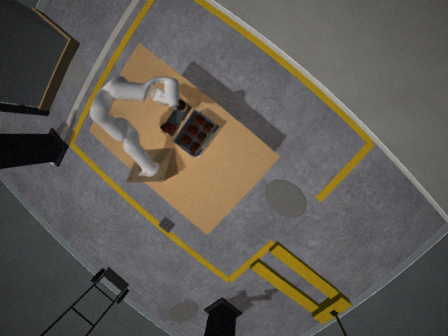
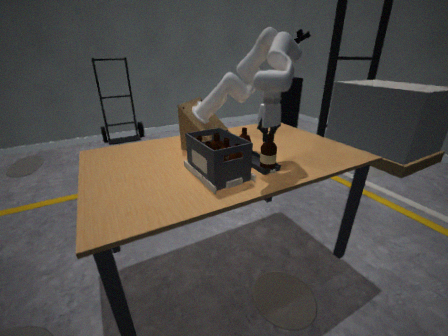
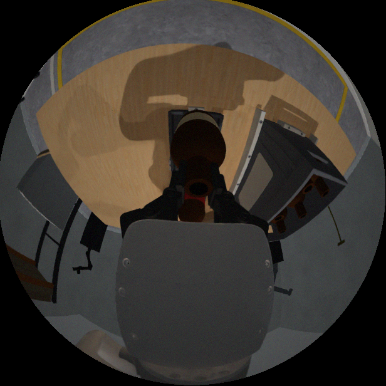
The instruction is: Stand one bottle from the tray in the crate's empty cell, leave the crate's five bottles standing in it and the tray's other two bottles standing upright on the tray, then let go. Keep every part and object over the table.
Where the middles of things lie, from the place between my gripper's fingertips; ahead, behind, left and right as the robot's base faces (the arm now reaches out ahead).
My gripper is now 70 mm past the pale strip (image 3: 255, 128), 130 mm to the left of it and 130 mm above it.
